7 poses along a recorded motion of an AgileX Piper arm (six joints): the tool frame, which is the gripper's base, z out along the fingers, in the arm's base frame.
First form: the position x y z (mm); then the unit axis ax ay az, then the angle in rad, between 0 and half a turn.
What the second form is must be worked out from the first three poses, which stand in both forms.
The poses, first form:
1: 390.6 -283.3 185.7 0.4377 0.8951 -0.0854 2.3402
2: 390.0 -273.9 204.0 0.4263 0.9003 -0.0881 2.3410
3: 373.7 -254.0 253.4 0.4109 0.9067 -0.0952 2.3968
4: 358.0 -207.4 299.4 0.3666 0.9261 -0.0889 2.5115
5: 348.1 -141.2 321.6 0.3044 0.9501 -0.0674 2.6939
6: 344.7 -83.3 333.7 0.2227 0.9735 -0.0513 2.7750
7: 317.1 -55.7 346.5 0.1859 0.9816 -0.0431 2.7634
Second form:
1: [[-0.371 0.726 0.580 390.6], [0.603 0.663 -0.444 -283.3], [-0.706 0.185 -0.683 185.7], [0 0 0 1]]
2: [[-0.388 0.714 0.582 390.0], [0.588 0.679 -0.441 -273.9], [-0.710 0.171 -0.683 204.0], [0 0 0 1]]
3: [[-0.442 0.711 0.547 373.7], [0.582 0.691 -0.428 -254.0], [-0.682 0.129 -0.720 253.4], [0 0 0 1]]
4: [[-0.565 0.666 0.487 358.0], [0.561 0.743 -0.365 -207.4], [-0.605 0.067 -0.794 299.4], [0 0 0 1]]
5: [[-0.725 0.579 0.372 348.1], [0.521 0.815 -0.254 -141.2], [-0.450 0.010 -0.893 321.6], [0 0 0 1]]
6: [[-0.838 0.438 0.327 344.7], [0.401 0.899 -0.176 -83.3], [-0.371 -0.017 -0.928 333.7], [0 0 0 1]]
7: [[-0.863 0.368 0.347 317.1], [0.336 0.930 -0.150 -55.7], [-0.378 -0.013 -0.926 346.5], [0 0 0 1]]
